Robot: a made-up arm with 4 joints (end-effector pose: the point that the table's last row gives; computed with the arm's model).
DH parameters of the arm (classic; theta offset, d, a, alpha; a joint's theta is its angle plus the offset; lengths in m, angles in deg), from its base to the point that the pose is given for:
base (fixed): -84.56 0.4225 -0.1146 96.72
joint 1: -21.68 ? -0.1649 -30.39
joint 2: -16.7 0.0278 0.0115 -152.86
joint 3: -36.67 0.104 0.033 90
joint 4: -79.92 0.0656 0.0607 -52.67
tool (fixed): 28.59 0.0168 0 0
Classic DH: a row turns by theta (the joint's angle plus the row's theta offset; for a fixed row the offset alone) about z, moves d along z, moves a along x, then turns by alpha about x.
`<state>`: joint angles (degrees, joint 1 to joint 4).
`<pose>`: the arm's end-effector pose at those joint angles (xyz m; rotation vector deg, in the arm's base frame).
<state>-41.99 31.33 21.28 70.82</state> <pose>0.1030 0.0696 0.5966 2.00 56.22 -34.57</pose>
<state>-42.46 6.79 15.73 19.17</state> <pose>0.0432 0.0707 0.5554 21.25 107.06 -69.55</pose>
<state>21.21 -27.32 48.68 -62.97</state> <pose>0.0224 0.2029 0.4802 -34.10 -95.50 88.16</pose>
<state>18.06 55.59 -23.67 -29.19</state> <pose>-0.0082 0.3556 0.4762 19.83 -50.24 -127.01</pose>
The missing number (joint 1, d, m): -0.0314
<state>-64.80 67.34 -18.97 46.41</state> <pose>0.0314 0.0524 0.7079 -7.84 21.25 -78.29</pose>
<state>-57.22 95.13 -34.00 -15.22</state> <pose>-0.0454 0.1751 0.6616 39.76 -20.11 -117.80</pose>
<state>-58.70 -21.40 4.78 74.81</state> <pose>0.0821 0.0624 0.4736 33.63 92.24 -10.76</pose>
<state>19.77 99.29 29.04 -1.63</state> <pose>0.0003 0.3650 0.5064 -26.64 -30.45 -105.56</pose>
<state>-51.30 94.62 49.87 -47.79</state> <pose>0.0002 0.1340 0.6729 39.70 83.95 -117.28</pose>
